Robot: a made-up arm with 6 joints.
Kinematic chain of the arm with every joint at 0, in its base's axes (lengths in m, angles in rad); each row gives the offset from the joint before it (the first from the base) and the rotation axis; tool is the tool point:
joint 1: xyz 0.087 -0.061 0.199 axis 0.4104 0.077 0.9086
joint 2: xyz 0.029 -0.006 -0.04 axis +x
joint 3: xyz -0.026 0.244 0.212 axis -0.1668 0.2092 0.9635
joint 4: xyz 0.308 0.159 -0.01 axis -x
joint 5: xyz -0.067 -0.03 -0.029 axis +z
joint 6: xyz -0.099 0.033 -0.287 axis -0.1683 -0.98 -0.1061
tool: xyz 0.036 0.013 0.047
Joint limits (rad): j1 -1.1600..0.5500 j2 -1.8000..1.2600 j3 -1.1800..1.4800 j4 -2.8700..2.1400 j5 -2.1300..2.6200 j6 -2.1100..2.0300
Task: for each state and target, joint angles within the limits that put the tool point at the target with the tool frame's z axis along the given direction. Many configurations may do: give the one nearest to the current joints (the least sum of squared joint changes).
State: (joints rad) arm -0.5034 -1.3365 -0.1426 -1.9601 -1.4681 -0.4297
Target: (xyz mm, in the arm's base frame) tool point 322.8 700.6 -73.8 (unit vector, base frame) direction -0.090 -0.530 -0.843
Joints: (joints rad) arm 0.0095 -0.8077 0.1256 -2.1910 -1.5158 -1.2304
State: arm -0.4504 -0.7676 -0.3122 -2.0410 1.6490 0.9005
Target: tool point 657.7 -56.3 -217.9 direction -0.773 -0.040 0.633
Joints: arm -0.7573 -0.9985 -0.5359 -1.7029 1.2426 0.0380
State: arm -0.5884 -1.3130 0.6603 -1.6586 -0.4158 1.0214
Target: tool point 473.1 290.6 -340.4 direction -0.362 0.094 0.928
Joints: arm -0.7530 -0.9330 0.4465 -1.9488 -0.3685 0.7977
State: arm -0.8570 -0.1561 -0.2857 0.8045 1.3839 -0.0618
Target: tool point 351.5 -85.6 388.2 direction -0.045 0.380 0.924
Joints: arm -0.8631 0.4990 0.4715 0.9577 1.7400 0.5612
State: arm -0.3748 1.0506 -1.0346 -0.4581 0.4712 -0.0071
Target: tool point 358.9 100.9 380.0 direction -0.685 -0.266 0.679
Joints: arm -0.1572 0.9190 -0.6905 -0.0189 0.2615 0.6426
